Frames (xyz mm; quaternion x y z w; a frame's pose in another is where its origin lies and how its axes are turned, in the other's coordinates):
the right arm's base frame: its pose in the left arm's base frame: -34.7 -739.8 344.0 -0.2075 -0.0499 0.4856 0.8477
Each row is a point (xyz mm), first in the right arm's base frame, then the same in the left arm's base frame.
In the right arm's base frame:
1: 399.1 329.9 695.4
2: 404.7 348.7 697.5
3: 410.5 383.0 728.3
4: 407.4 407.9 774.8
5: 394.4 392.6 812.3
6: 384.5 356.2 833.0
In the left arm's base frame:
1: -289.6 -46.1 797.3
2: -302.3 -32.4 791.1
3: -335.7 -3.0 804.6
4: -370.6 19.5 837.3
5: -375.8 13.1 879.0
6: -357.7 -5.1 913.6

